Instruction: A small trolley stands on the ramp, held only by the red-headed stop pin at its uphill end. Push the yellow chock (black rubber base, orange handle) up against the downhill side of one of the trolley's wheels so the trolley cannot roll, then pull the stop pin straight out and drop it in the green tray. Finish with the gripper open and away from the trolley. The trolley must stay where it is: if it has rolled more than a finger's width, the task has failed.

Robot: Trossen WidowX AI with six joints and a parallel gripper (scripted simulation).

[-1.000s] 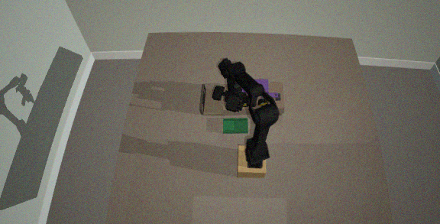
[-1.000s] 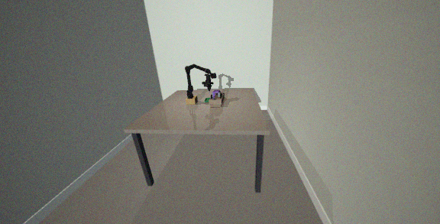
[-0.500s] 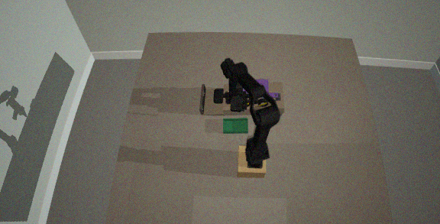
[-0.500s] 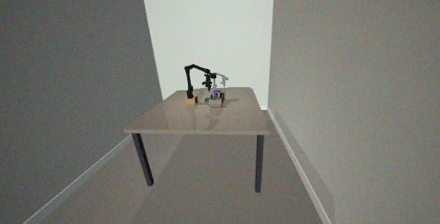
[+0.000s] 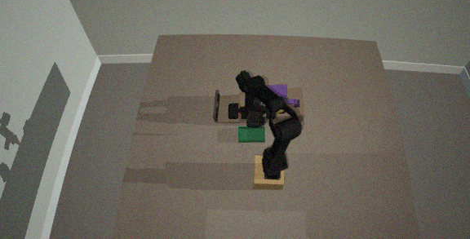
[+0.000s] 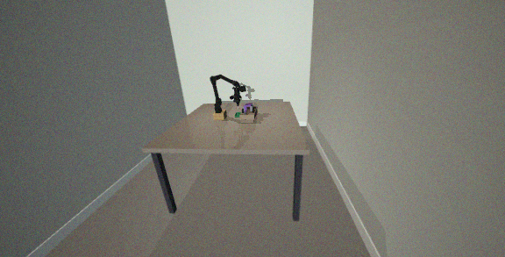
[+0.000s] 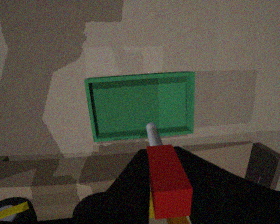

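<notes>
The green tray is 120 mm below my gripper tip. The rest, counted from my gripper tip: red-headed stop pin right at my gripper tip; yellow chock 90 mm ahead, 30 mm below; purple-topped trolley 130 mm ahead, 80 mm to the right, 10 mm below.
</notes>
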